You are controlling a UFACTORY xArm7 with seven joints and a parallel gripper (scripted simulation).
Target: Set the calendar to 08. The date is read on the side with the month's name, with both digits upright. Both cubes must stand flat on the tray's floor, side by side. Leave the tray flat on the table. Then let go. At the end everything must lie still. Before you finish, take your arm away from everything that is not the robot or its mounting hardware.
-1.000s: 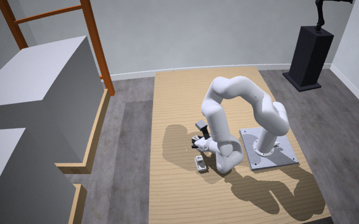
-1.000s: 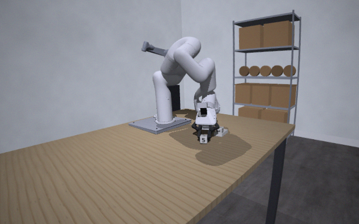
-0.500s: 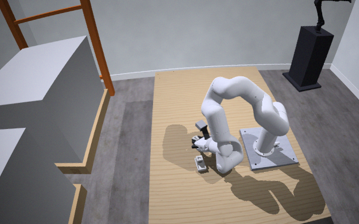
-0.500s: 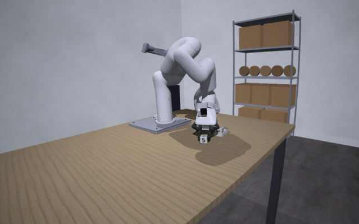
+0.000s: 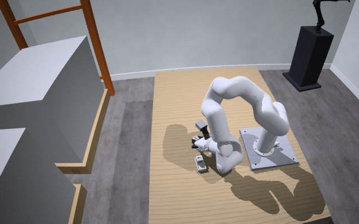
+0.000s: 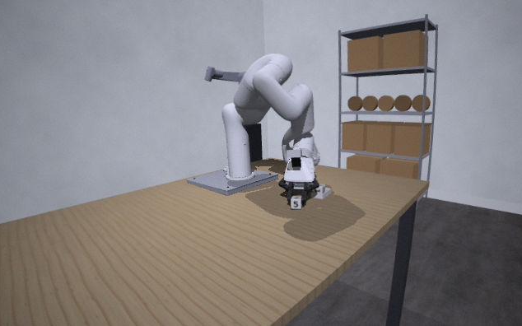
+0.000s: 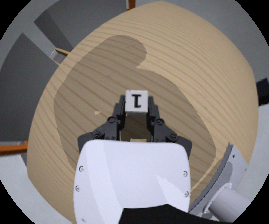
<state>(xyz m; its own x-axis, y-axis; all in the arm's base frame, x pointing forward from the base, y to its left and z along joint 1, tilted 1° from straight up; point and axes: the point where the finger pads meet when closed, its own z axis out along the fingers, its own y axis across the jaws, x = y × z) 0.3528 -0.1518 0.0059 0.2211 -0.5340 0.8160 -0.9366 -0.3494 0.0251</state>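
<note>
My gripper is now 1 cm to the left of the white digit cube, 1 cm short of it and 1 cm above it. Round my hand: white tray: 14 cm to the left, 2 cm below, 2 cm ahead.
</note>
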